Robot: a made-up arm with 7 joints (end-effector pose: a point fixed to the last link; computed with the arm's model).
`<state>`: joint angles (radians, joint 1 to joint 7).
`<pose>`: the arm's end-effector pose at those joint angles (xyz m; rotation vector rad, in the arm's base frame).
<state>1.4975 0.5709 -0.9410 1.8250 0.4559 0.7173 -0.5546</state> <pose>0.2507 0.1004 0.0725 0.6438 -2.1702 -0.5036</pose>
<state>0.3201 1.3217 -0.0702 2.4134 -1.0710 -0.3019 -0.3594</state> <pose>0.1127 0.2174 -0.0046 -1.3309 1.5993 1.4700</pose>
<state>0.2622 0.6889 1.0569 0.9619 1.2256 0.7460 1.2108</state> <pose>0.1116 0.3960 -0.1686 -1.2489 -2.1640 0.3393</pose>
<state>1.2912 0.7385 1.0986 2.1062 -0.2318 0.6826 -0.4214</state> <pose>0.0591 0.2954 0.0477 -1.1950 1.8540 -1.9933</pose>
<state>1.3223 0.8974 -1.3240 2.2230 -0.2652 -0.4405 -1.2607</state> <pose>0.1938 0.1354 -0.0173 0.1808 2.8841 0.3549</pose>
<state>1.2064 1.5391 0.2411 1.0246 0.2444 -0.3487 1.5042</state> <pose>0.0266 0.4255 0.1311 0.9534 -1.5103 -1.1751</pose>
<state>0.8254 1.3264 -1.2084 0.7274 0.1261 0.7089 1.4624</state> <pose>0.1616 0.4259 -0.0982 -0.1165 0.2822 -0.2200</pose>
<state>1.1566 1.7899 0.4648 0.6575 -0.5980 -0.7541 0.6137</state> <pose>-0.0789 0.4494 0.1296 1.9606 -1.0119 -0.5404</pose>
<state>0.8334 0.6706 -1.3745 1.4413 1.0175 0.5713 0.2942</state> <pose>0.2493 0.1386 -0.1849 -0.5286 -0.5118 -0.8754</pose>
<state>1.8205 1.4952 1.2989 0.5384 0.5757 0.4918 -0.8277</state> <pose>-0.0529 0.4833 0.0091 0.6945 1.4402 -2.5349</pose>
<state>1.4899 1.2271 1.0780 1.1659 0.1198 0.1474 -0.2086</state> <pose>-0.0099 0.4297 0.0702 -0.9508 2.1193 -1.7227</pose>
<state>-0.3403 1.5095 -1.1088 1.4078 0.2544 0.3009 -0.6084</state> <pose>0.0135 0.3587 -0.1715 0.8813 -0.1616 -1.2954</pose>
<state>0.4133 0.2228 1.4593 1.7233 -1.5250 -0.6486 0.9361</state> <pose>0.0910 0.2934 -0.1640 1.1293 -0.5237 -0.5666</pose>
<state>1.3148 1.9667 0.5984 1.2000 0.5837 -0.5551 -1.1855</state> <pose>-0.1586 0.3435 0.1681 -0.7344 1.3490 -0.9435</pose>
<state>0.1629 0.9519 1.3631 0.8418 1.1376 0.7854 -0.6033</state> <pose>0.0424 0.4490 -0.1071 0.0669 -1.0851 1.8744</pose>
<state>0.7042 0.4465 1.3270 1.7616 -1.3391 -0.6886 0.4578</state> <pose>0.1153 0.3230 -0.0776 1.9881 -1.0176 -0.3324</pose>
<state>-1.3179 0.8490 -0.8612 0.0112 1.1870 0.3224 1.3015</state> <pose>-0.2630 0.3979 -0.0692 -0.1431 1.1317 0.6905</pose>
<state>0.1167 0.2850 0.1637 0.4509 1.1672 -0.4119 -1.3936</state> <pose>0.1116 0.2126 -0.3645 1.2264 -0.0043 1.8037</pose>
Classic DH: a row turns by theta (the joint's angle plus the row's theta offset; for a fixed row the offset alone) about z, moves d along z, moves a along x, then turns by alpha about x. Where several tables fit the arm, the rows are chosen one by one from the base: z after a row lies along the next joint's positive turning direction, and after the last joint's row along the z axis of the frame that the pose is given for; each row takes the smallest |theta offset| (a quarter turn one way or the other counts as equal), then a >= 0, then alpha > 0; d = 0 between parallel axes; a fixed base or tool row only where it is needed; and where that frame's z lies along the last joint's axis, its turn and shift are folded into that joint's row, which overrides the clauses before.
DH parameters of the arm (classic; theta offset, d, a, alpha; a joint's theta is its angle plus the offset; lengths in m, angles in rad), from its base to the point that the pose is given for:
base (fixed): 0 0 0 1.5708
joint 1: 1.5708 -0.091 0 1.5708
joint 2: 1.5708 0 0 1.5708
joint 3: 1.5708 -0.251 0 1.5708
joint 4: 0 0 0 -1.5708
joint 5: 0 -0.159 0 -1.5708
joint 6: -1.5708 0 0 1.5708
joint 7: 1.5708 0 0 1.5708
tool (fixed): -1.5708 0 0 0

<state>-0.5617 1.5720 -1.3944 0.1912 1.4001 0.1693 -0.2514</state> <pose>-0.0111 0.4981 -0.0276 1.6184 0.5556 -0.3778</pose>
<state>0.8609 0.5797 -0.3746 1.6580 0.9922 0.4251 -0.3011</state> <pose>0.2706 0.1724 -0.0382 -0.3141 -1.7536 -0.0364</pose>
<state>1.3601 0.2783 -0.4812 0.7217 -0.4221 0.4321 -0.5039</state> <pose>0.3808 0.1460 0.0138 1.3611 -1.6153 -0.0857</pose>
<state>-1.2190 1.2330 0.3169 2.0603 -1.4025 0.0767 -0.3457</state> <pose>0.0298 0.2718 -0.1311 1.1555 -1.1754 -2.4260</pose>
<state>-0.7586 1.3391 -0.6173 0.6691 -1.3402 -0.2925 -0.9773</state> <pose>-0.0392 0.4436 -0.1583 0.2488 -0.3918 -2.5680</pose>
